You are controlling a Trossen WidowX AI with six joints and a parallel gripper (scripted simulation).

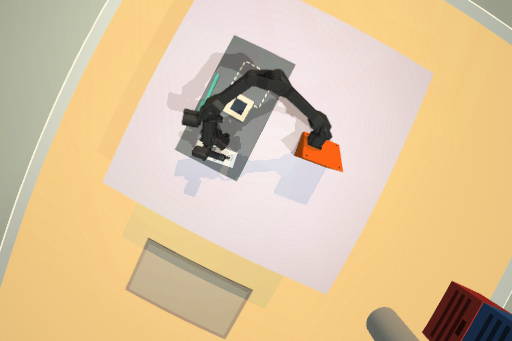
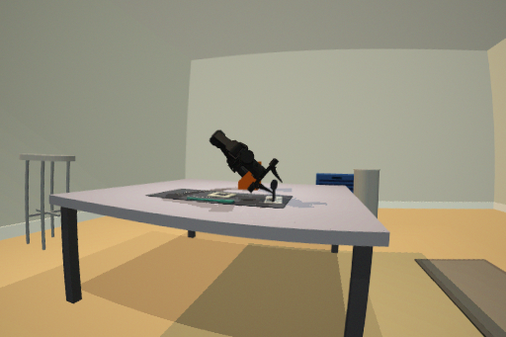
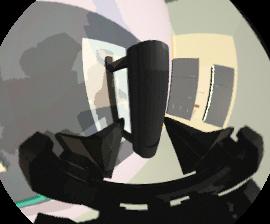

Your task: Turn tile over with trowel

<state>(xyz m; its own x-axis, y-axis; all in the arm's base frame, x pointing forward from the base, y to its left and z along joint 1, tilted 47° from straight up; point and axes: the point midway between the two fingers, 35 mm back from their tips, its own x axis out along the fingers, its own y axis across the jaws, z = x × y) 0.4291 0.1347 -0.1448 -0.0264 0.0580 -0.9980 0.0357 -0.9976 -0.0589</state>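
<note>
Right now the tile is 50 mm behind my gripper tip, 270 mm to the right of it and 50 mm below it. From my gripper tip the other things lie so: dark grey mat 30 mm behind, 270 mm to the right, 80 mm below; then teal trowel 110 mm ahead, 260 mm to the right, 50 mm below.
</note>
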